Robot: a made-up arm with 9 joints. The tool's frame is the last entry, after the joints. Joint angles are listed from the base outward. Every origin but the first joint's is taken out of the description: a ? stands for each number. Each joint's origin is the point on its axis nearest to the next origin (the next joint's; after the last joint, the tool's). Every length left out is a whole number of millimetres.
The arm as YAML. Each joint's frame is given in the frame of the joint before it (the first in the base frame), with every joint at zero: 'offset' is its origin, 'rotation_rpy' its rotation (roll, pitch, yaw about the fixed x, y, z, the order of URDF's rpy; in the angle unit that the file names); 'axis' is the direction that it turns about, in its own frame. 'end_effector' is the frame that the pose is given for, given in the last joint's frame.
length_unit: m
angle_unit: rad
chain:
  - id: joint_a
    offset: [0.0, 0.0, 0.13]
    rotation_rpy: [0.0, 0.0, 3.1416]
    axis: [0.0, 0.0, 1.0]
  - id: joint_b
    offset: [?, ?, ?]
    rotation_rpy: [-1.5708, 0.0, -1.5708]
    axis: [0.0, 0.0, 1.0]
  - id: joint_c
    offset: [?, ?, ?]
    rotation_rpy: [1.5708, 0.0, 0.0]
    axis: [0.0, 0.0, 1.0]
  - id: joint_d
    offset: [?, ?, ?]
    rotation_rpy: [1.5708, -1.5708, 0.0]
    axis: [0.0, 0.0, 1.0]
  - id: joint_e
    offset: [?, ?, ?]
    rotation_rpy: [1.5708, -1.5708, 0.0]
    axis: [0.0, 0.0, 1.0]
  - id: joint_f
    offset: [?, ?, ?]
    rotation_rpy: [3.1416, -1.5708, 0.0]
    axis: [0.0, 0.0, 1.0]
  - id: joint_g
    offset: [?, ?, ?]
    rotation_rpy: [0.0, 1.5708, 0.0]
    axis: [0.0, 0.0, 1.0]
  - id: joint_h
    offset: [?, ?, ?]
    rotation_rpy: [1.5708, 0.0, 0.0]
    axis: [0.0, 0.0, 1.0]
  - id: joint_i
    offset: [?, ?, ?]
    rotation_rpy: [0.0, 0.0, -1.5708]
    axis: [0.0, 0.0, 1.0]
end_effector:
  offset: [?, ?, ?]
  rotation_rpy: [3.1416, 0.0, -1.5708]
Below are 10 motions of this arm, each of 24 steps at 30 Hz.
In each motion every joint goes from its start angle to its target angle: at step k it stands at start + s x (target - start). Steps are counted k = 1, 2, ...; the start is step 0. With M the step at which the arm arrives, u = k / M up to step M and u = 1 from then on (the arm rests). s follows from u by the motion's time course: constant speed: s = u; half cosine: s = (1 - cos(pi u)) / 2; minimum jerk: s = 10 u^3 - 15 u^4 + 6 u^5.
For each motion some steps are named. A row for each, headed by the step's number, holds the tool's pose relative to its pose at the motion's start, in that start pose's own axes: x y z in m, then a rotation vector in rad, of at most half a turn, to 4 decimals.
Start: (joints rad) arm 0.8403 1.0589 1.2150 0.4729 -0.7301 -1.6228 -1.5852 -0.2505 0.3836
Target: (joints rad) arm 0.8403 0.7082 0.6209 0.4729 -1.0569 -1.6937 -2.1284 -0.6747 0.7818
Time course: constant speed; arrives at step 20
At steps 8, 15, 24:
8: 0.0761 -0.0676 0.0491 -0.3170 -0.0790 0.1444
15: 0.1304 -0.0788 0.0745 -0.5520 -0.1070 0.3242
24: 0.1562 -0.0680 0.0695 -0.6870 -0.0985 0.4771

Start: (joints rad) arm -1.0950 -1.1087 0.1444 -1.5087 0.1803 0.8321 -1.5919 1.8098 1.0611
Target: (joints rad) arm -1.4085 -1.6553 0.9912 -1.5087 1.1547 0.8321 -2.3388 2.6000 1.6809
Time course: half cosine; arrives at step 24
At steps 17, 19, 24:
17: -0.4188 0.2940 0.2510 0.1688 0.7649 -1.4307
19: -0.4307 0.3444 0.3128 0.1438 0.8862 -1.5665
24: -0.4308 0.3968 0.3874 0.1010 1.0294 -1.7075

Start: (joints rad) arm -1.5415 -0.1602 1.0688 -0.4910 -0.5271 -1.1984 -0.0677 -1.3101 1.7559
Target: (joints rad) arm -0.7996 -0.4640 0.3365 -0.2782 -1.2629 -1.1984 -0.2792 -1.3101 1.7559
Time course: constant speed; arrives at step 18
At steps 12, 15, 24:
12: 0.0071 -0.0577 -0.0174 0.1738 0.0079 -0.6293
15: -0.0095 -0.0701 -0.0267 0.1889 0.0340 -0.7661
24: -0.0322 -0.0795 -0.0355 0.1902 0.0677 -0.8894

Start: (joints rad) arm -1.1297 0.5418 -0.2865 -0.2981 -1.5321 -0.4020 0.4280 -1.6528 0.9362
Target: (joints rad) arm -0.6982 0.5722 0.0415 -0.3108 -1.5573 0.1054 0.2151 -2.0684 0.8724
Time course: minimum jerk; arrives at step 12
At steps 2, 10, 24:
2: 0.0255 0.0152 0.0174 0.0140 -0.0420 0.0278
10: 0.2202 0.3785 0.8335 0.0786 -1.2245 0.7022
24: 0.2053 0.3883 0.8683 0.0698 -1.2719 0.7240

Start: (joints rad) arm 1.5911 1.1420 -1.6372 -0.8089 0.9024 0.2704 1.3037 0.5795 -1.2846
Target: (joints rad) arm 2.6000 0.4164 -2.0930 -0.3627 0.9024 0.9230 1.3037 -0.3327 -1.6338
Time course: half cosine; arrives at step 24
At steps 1, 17, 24:
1: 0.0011 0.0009 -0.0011 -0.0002 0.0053 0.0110
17: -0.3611 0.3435 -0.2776 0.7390 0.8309 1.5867
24: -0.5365 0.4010 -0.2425 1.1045 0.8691 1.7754

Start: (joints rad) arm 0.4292 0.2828 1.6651 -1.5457 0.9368 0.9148 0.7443 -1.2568 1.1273
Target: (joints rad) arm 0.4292 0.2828 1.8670 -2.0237 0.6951 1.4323 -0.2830 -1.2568 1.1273
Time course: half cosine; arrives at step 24
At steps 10, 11, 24:
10: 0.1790 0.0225 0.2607 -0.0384 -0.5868 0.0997
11: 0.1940 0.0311 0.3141 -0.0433 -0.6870 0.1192
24: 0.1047 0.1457 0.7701 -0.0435 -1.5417 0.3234

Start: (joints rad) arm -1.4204 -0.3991 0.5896 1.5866 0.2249 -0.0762 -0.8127 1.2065 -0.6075
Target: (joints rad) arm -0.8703 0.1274 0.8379 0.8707 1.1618 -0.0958 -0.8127 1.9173 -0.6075
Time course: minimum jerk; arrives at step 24
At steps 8, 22, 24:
8: -0.1393 -0.2797 0.2633 -0.4010 0.1572 -0.0977
22: -0.1573 -0.0562 1.6011 -2.0893 0.2192 -0.3057
24: -0.1551 -0.0488 1.6060 -2.1005 0.2159 -0.3047

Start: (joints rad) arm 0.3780 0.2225 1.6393 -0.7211 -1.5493 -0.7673 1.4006 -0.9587 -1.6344
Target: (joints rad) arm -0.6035 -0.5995 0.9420 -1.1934 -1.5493 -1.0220 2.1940 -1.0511 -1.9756
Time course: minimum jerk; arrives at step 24
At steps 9, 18, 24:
9: -0.1302 0.1925 -0.0720 0.3112 -0.1387 -0.4281
18: -0.1153 0.5506 -0.0235 0.6520 -0.5427 -1.5243
24: -0.1050 0.5825 -0.0001 0.6417 -0.5834 -1.7222

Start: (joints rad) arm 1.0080 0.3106 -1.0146 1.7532 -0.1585 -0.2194 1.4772 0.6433 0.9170
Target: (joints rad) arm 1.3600 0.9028 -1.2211 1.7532 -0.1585 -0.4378 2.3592 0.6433 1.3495
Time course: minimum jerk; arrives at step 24
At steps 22, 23, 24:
22: -0.1204 -0.2689 0.3571 -0.7367 -0.7148 -0.7952
23: -0.1221 -0.2690 0.3583 -0.7388 -0.7183 -0.7988
24: -0.1224 -0.2691 0.3584 -0.7391 -0.7189 -0.7994

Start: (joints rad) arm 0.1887 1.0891 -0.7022 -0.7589 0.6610 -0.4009 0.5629 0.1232 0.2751
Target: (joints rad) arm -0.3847 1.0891 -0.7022 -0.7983 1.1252 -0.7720 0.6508 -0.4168 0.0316
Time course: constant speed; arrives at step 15
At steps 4, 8, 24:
4: -0.0305 -0.0750 0.0306 -0.2599 0.2016 0.1591
8: -0.0656 -0.1340 0.0690 -0.4774 0.4550 0.3192
24: -0.1458 -0.2089 0.1522 -0.7326 1.0090 0.5715

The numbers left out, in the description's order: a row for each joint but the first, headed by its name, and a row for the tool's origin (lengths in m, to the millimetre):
joint_b: -0.124 0.07 0.0
joint_c: 0.074 -0.076 0.0
joint_d: 0.359 0.012 0.0
joint_e: -0.06 0.086 0.0
joint_f: 0.103 0.114 0.0
joint_g: -0.042 -0.106 0.0
joint_h: -0.01 -0.399 0.0
joint_i: -0.084 -0.116 0.0
tool: 0.222 -0.115 0.0

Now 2 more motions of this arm.
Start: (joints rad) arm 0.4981 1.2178 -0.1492 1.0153 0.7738 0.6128 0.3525 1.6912 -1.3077
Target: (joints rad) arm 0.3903 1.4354 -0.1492 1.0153 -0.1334 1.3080 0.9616 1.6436 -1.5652
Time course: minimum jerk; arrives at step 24
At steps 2, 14, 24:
2: 0.0024 0.0016 0.0001 0.0025 -0.0004 0.0042
14: 0.2536 0.1771 0.1214 0.1118 -0.0588 0.6729
24: 0.3280 0.2365 0.2352 -0.0282 -0.0658 1.0754

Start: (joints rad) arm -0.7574 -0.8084 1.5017 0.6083 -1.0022 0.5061 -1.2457 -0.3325 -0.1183
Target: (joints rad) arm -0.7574 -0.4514 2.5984 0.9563 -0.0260 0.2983 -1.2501 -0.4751 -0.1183
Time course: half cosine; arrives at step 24
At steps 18, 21, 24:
18: -0.3781 0.4282 0.7056 0.5090 1.5118 -0.5498
21: -0.3088 0.4849 0.8197 0.6315 1.6770 -0.6374
24: -0.2777 0.5027 0.8573 0.6781 1.7319 -0.6702

